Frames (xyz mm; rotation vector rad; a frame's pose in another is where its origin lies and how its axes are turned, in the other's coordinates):
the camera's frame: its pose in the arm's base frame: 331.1 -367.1 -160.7 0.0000 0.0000 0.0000
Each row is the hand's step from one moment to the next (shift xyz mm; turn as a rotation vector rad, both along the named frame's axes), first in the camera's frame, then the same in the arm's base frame.
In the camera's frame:
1: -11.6 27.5 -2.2 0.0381 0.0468 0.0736
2: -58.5 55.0 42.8 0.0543 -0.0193 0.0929
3: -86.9 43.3 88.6 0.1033 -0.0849 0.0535
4: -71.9 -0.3 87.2 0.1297 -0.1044 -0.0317
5: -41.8 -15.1 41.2 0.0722 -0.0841 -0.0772
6: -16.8 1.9 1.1 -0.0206 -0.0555 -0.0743
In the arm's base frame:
1: -11.6 27.5 -2.2 0.0381 0.0468 0.0736
2: -58.5 55.0 42.8 0.0543 -0.0193 0.0929
3: -86.9 43.3 88.6 0.1033 -0.0849 0.0535
4: -71.9 -0.3 87.2 0.1297 -0.1044 -0.0317
5: -41.8 -15.1 41.2 0.0722 -0.0841 -0.0772
6: -16.8 1.9 1.1 -0.0206 -0.0555 -0.0743

